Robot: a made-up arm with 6 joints.
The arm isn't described. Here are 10 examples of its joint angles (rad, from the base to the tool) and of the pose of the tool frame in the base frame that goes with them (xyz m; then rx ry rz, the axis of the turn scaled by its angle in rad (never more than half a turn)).
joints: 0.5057 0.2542 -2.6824 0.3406 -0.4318 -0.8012
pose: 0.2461 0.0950 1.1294 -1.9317 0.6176 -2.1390
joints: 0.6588 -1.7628 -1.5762 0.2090 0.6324 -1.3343
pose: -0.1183 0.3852 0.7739 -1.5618 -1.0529 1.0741
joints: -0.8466 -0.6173 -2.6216 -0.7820 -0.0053 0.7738
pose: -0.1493 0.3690 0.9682 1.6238 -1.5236 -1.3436
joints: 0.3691 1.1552 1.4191 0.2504 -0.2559 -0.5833
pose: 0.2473 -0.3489 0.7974 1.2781 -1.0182 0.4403
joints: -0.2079 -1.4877 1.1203 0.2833 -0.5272 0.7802
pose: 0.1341 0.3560 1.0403 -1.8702 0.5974 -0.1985
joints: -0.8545 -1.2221 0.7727 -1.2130 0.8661 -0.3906
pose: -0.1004 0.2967 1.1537 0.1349 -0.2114 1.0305
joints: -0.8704 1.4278 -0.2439 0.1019 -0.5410 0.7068
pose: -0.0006 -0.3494 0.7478 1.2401 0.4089 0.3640
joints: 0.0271 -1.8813 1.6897 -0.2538 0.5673 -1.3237
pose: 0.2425 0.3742 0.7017 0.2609 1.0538 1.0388
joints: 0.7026 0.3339 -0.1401 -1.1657 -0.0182 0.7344
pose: 0.1603 -0.2590 0.9876 1.5087 1.3228 -0.0606
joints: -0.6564 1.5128 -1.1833 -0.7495 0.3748 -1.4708
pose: -0.1117 -0.3428 0.7399 1.7565 -1.0201 -1.8500
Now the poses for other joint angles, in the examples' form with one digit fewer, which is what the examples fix.
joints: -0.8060 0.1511 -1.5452 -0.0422 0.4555 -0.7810
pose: -0.375 -0.020 1.025 0.295 -1.429 -1.108
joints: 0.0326 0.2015 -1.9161 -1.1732 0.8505 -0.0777
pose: -0.090 0.018 1.176 0.544 -1.102 -1.044
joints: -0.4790 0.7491 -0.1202 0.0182 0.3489 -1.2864
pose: -0.080 -0.361 0.994 1.055 -1.744 0.034
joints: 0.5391 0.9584 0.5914 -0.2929 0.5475 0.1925
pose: 0.171 -0.360 0.784 1.277 0.064 0.861
